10 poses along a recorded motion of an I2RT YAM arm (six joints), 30 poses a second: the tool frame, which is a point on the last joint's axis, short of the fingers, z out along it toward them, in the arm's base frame.
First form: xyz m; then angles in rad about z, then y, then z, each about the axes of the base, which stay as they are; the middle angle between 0 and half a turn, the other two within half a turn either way.
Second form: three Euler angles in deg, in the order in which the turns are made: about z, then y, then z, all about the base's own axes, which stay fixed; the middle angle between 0 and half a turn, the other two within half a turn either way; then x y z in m. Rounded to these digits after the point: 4 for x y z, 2 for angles.
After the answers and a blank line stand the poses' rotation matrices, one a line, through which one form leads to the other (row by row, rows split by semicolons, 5 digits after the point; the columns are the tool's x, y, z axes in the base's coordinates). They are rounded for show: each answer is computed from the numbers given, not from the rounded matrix.
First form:
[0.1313 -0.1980 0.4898 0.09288 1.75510 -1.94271]
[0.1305 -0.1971 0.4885 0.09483 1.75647 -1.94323]
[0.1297 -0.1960 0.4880 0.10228 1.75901 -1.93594]
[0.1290 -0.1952 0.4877 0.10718 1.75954 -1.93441]
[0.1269 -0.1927 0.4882 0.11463 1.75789 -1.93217]
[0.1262 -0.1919 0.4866 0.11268 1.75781 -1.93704]
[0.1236 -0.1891 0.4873 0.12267 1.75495 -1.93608]
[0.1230 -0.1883 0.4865 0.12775 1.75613 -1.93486]
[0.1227 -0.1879 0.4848 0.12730 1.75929 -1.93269]
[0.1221 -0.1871 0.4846 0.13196 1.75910 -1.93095]
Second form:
[5.32 100.56 -111.31 0.1313 -0.1980 0.4898]
[5.43 100.64 -111.34 0.1305 -0.1971 0.4885]
[5.86 100.78 -110.92 0.1297 -0.1960 0.4880]
[6.14 100.81 -110.83 0.1290 -0.1952 0.4877]
[6.57 100.72 -110.71 0.1269 -0.1927 0.4882]
[6.46 100.72 -110.98 0.1262 -0.1919 0.4866]
[7.03 100.55 -110.93 0.1236 -0.1891 0.4873]
[7.32 100.62 -110.86 0.1230 -0.1883 0.4865]
[7.29 100.80 -110.73 0.1227 -0.1879 0.4848]
[7.56 100.79 -110.64 0.1221 -0.1871 0.4846]

0.15272 0.92144 -0.35724; 0.13629 -0.37767 -0.91586; -0.97883 0.09118 -0.18326
0.15507 0.92090 -0.35763; 0.13672 -0.37853 -0.91543; -0.97840 0.09306 -0.18461
0.16183 0.92237 -0.35078; 0.13740 -0.37306 -0.91758; -0.97721 0.10030 -0.18710
0.16633 0.92212 -0.34934; 0.13631 -0.37237 -0.91802; -0.97660 0.10508 -0.18763
0.17232 0.92175 -0.34739; 0.13241 -0.37114 -0.91909; -0.97610 0.11238 -0.18600
0.17114 0.92027 -0.35187; 0.13223 -0.37536 -0.91740; -0.97633 0.11048 -0.18593
0.17921 0.91900 -0.35117; 0.12604 -0.37546 -0.91823; -0.97570 0.12029 -0.18311
0.18413 0.91848 -0.34998; 0.12543 -0.37511 -0.91845; -0.97487 0.12522 -0.18427
0.18454 0.91924 -0.34777; 0.12888 -0.37343 -0.91866; -0.97434 0.12471 -0.18738
0.18853 0.91903 -0.34619; 0.12729 -0.37240 -0.91930; -0.97378 0.12925 -0.18719

